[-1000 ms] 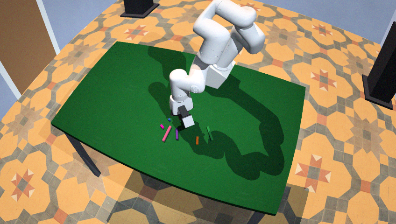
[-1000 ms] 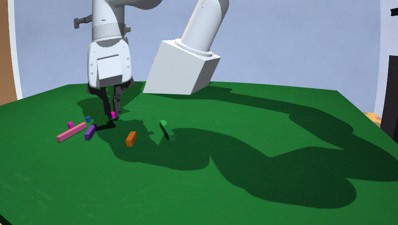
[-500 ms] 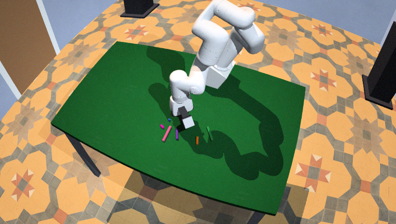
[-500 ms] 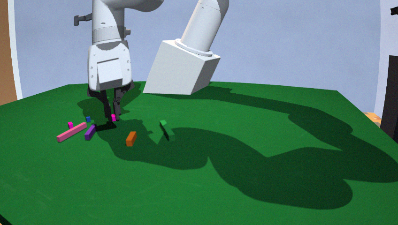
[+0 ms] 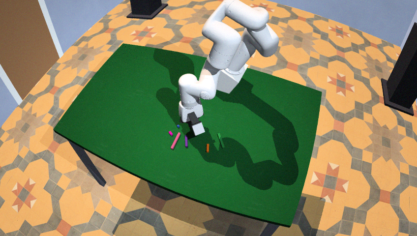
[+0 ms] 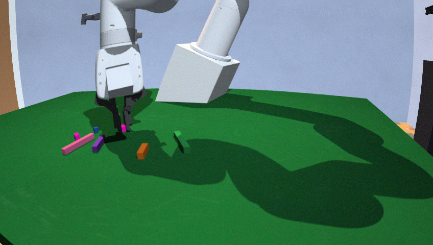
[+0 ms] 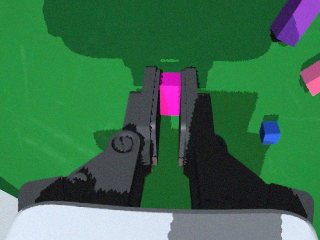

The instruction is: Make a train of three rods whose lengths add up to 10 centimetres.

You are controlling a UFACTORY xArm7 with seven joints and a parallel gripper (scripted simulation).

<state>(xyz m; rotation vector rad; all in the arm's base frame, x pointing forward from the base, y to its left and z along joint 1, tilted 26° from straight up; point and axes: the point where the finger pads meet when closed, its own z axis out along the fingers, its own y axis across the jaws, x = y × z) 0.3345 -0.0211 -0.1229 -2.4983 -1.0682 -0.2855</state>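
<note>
Right now my hand is 20 mm above the magenta rod. From my hand the other things lie so: purple rod: 90 mm ahead, 10 mm to the left, 20 mm below; pink rod: 100 mm ahead, 40 mm to the right, 20 mm below; blue rod: 20 mm ahead, 60 mm to the right, 20 mm below.
</note>
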